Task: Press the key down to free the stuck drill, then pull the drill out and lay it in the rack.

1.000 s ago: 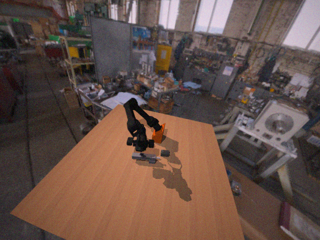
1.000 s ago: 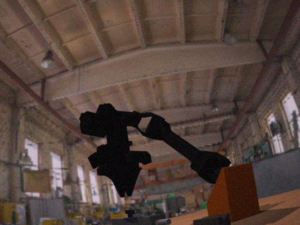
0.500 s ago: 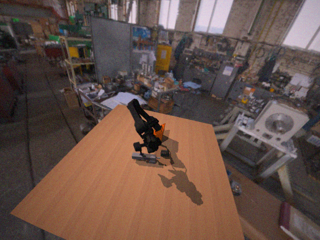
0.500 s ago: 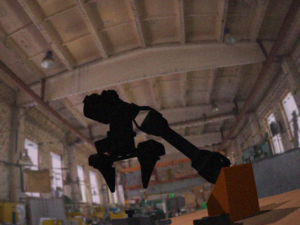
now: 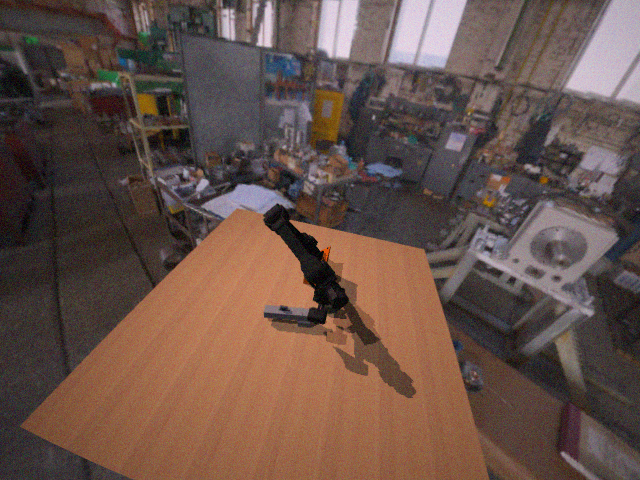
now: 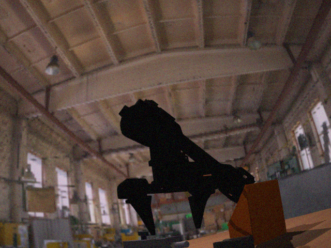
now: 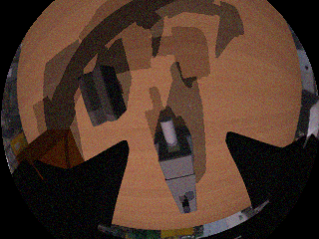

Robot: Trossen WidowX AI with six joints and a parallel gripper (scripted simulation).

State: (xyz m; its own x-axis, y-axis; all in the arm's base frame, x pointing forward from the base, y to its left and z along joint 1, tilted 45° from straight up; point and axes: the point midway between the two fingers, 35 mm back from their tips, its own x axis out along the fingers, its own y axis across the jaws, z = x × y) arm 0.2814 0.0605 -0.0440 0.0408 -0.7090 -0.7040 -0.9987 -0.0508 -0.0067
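My gripper tip is 5 cm to the left of the drill and 3 cm above it. From my gripper tip the other things lie so: grey fixture block 11 cm to the right, 4 cm below, 1 cm ahead; dark grey rack 9 cm behind, 6 cm below, 4 cm to the left; small dark key 13 cm to the right, 3 cm below, 2 cm ahead.
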